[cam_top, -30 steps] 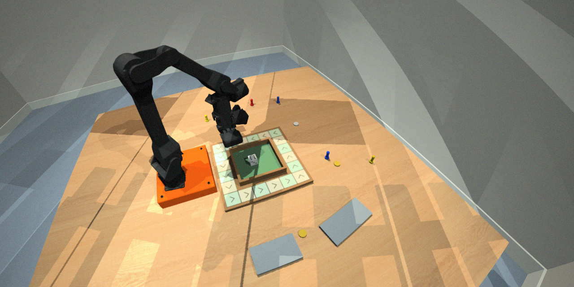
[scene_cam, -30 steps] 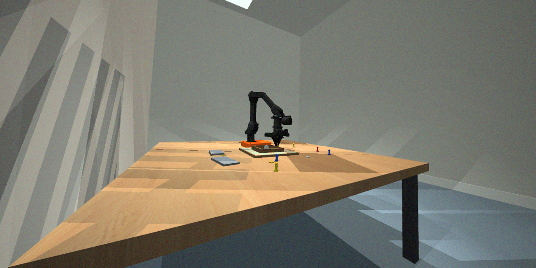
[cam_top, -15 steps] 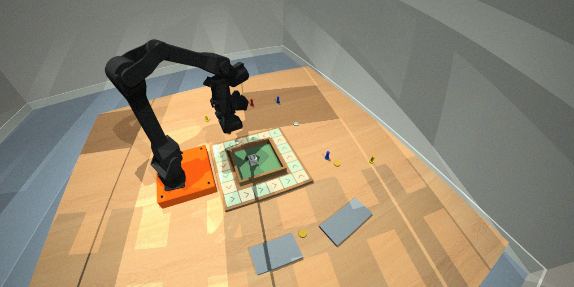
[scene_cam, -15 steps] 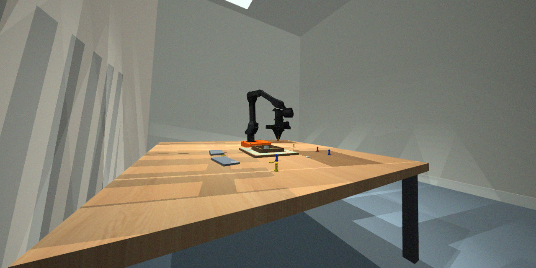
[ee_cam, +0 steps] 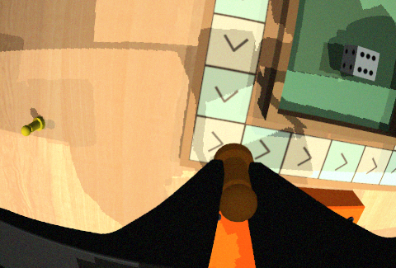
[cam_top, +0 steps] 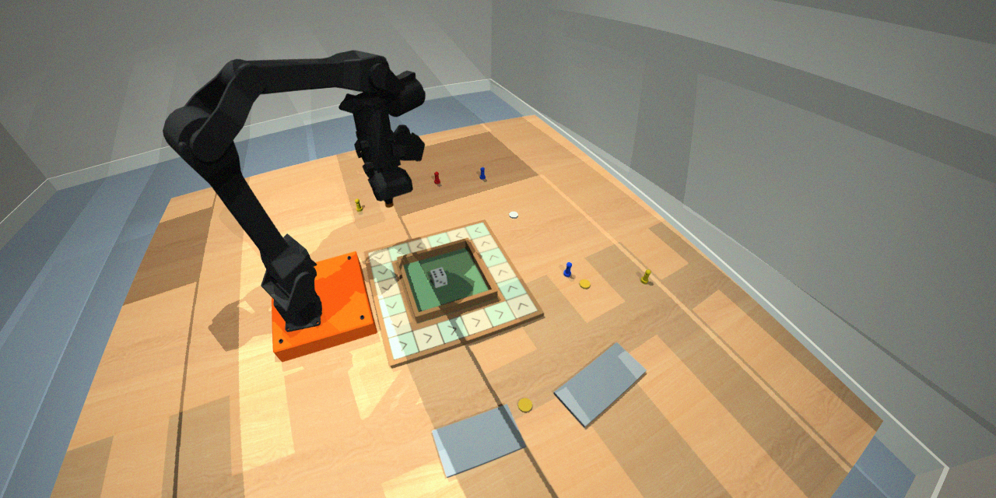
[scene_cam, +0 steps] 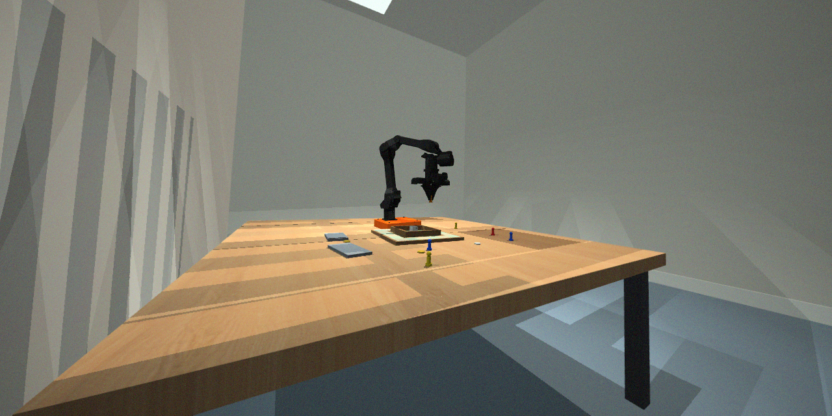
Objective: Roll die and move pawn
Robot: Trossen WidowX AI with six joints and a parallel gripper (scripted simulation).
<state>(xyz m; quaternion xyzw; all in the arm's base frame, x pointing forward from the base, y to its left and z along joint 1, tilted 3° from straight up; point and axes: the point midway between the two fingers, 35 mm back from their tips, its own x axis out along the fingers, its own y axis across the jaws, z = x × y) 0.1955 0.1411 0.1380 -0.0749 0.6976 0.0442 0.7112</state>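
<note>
Now: gripper tip 120 mm above the grey die, 110 mm to the left of it and 60 mm short of it. The rest, counted from my gripper tip: white disc 280 mm ahead, 140 mm below, 50 mm to the left; then orange pawn 10 mm above; then green dice tray 140 mm below, 110 mm to the right, 70 mm ahead.
</note>
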